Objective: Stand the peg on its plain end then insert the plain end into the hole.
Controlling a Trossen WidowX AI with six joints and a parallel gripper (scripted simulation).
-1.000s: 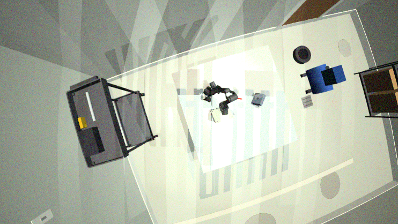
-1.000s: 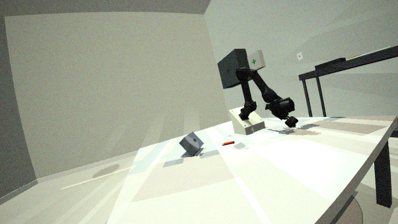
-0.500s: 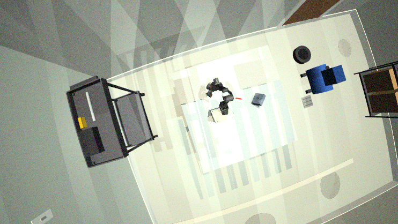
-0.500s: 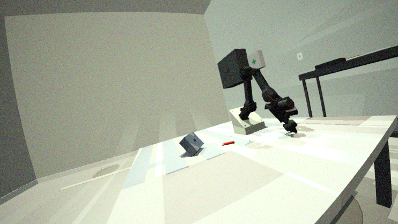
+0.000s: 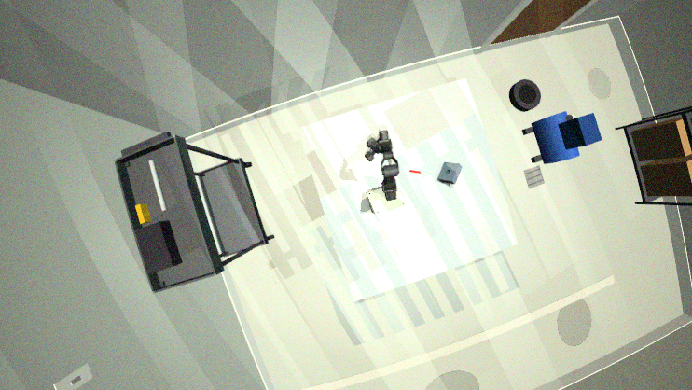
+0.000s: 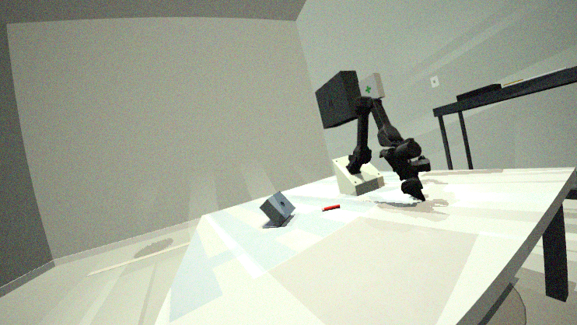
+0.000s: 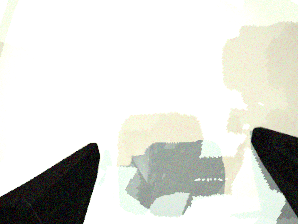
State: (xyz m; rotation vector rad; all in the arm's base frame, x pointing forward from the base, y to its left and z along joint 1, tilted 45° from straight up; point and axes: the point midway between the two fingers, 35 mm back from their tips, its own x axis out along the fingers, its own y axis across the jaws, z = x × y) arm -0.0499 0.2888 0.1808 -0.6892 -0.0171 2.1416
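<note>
Right now the red peg is 310 mm ahead of my gripper tip and 220 mm to the right of it. The rest, counted from my gripper tip: sloped panel (500 mm ahead, 270 mm to the right, 50 mm above).
</note>
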